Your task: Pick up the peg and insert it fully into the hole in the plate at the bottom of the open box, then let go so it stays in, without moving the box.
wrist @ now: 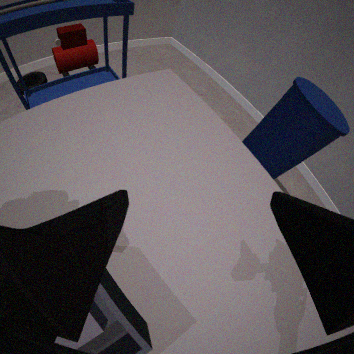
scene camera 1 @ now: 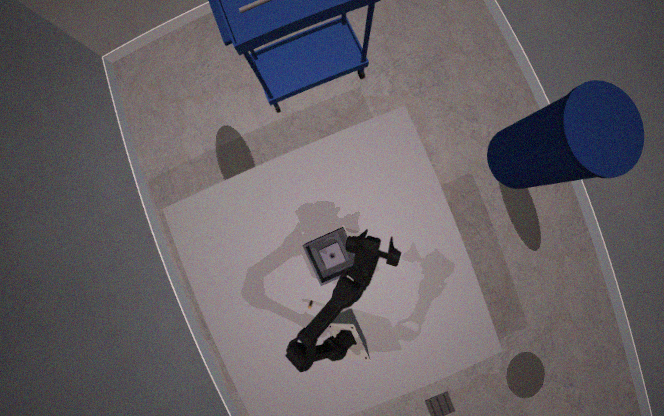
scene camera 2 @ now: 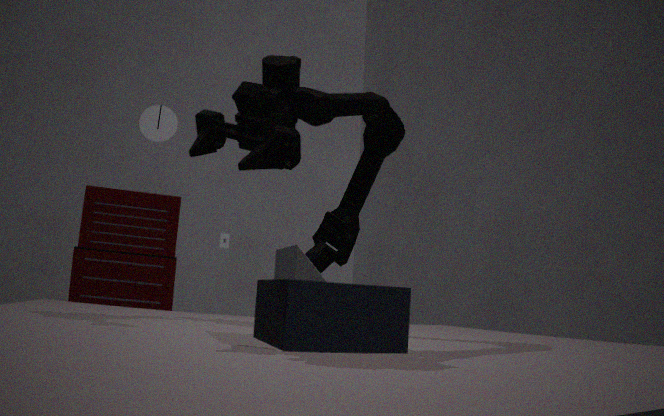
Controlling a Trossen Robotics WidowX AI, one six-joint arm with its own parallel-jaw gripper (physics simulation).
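Pixels of known places: gripper, fingertip midpoint: (wrist: 201, 198) (scene camera 1: 379, 233) (scene camera 2: 213, 160); arm's base at its link origin: (scene camera 1: 348, 336) (scene camera 2: 307, 268).
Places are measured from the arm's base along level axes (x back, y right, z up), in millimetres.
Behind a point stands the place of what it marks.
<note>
The peg (scene camera 1: 310, 303) @(x -169, y -111, z -93 mm) is a small dark and orange piece on the table, left of the arm's forearm in scene camera 1; it is too small to tell how it rests. The open dark box (scene camera 1: 312, 261) @(x -346, y -19, z -47 mm) (scene camera 2: 345, 317) @(x -427, y 73, z -88 mm) (wrist: 131, 315) @(x -283, y 162, z -77 mm) stands on the table, with a pale plate (scene camera 1: 326, 249) @(x -367, y 53, z -80 mm) at its bottom and a dark hole (scene camera 1: 332, 255) in the plate's middle. The arm covers the box's right side in scene camera 1. My gripper (scene camera 1: 378, 234) @(x -365, y 271, z 125 mm) (scene camera 2: 215, 161) @(x -365, y 271, z 125 mm) (wrist: 201, 198) @(x -365, y 271, z 125 mm) is wide open and empty, high above the table and off to one side of the box.
The arm's upper links (scene camera 1: 326, 320) @(x -221, y 12, z 336 mm) pass close to the peg in scene camera 1. A blue cart (scene camera 1: 310, 67) (wrist: 72, 92) and a blue bin (scene camera 1: 540, 140) (wrist: 295, 130) stand beyond the table (scene camera 1: 390, 165) @(x -602, y 475, z -138 mm). A red cabinet (scene camera 2: 125, 250) stands in the background.
</note>
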